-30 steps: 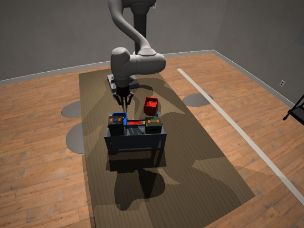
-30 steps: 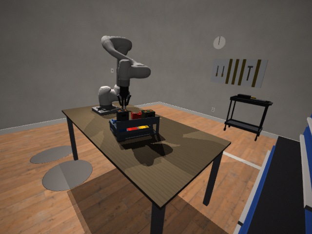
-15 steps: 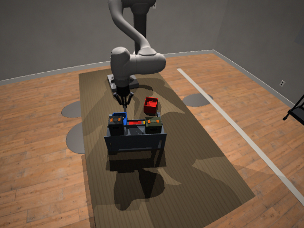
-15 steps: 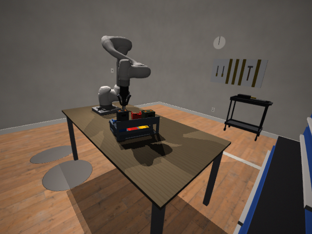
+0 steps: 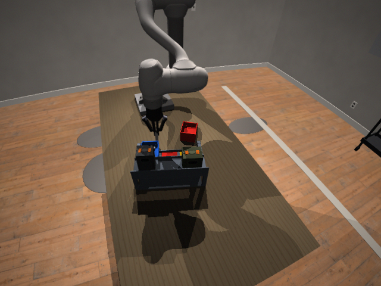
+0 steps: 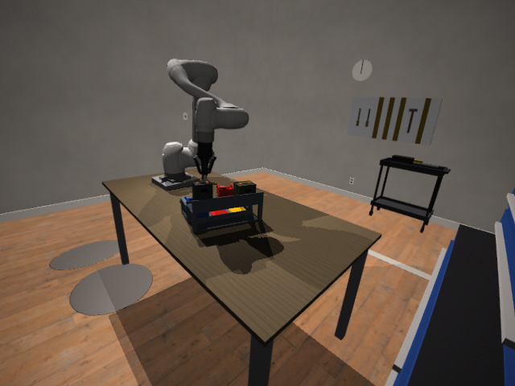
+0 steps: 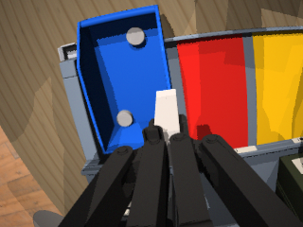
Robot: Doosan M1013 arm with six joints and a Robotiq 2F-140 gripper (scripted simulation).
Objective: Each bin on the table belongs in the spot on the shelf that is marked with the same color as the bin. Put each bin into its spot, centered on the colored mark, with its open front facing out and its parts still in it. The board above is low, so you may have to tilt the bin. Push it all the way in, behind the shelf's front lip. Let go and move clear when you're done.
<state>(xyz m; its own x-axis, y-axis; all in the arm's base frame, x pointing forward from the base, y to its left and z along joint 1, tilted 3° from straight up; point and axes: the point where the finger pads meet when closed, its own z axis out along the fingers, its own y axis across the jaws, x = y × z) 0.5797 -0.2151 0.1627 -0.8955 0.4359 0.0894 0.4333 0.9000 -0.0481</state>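
Right now the blue bin is 3 cm behind my hand, 4 cm to the right of it and 14 cm below it. The rest, counted from my hand: green toolbox: 21 cm ahead, 10 cm to the left, 4 cm below; red bin: 10 cm behind, 28 cm to the left, 15 cm below; dark box: 10 cm ahead, 11 cm to the right, 3 cm below.
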